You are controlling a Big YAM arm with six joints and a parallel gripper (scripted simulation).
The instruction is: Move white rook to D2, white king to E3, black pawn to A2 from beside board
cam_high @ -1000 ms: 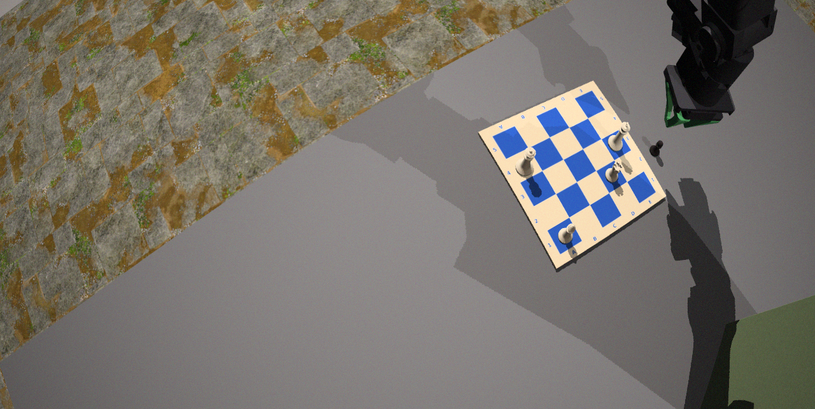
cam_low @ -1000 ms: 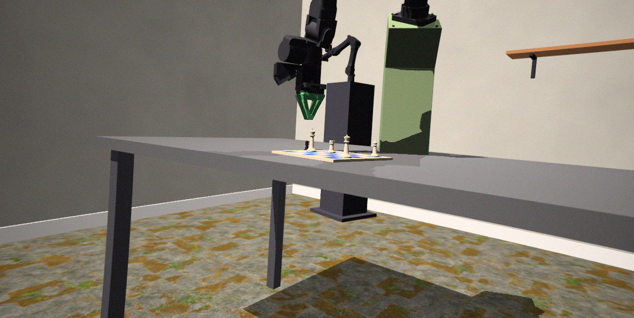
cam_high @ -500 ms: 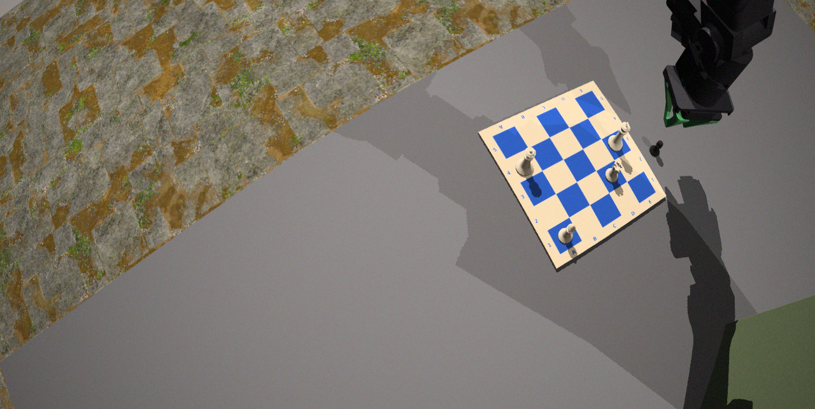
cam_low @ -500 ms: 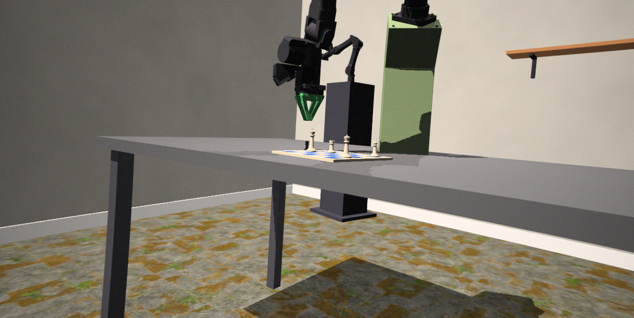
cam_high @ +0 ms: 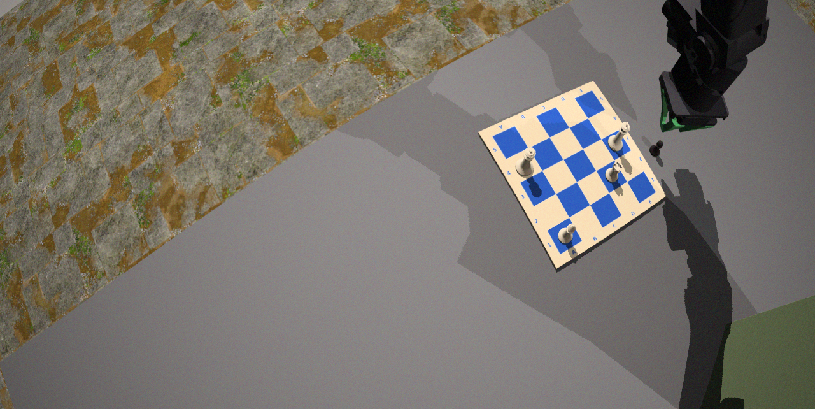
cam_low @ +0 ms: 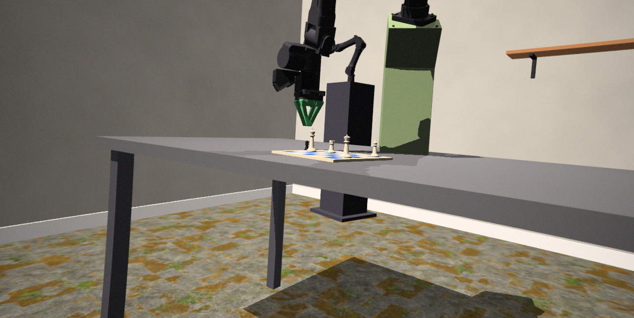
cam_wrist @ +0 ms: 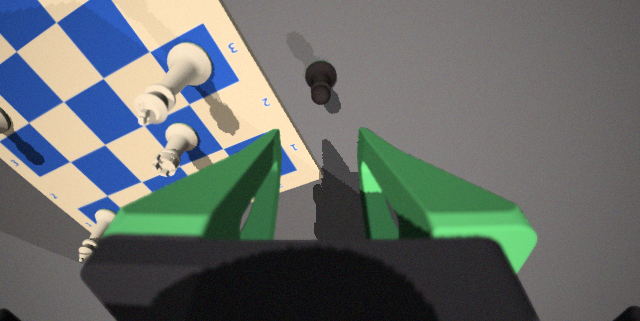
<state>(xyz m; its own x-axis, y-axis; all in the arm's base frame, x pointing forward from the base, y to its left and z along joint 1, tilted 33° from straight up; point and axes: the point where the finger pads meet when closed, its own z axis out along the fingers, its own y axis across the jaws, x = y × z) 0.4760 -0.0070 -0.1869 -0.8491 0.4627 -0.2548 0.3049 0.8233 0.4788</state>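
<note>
The black pawn is 7 cm below my hand. The rest, counted from my hand: board 14 cm to the left, 8 cm below, 2 cm ahead; white pawn 21 cm to the left, 6 cm behind, 5 cm below; white king 7 cm to the left, 4 cm below, 3 cm ahead.
</note>
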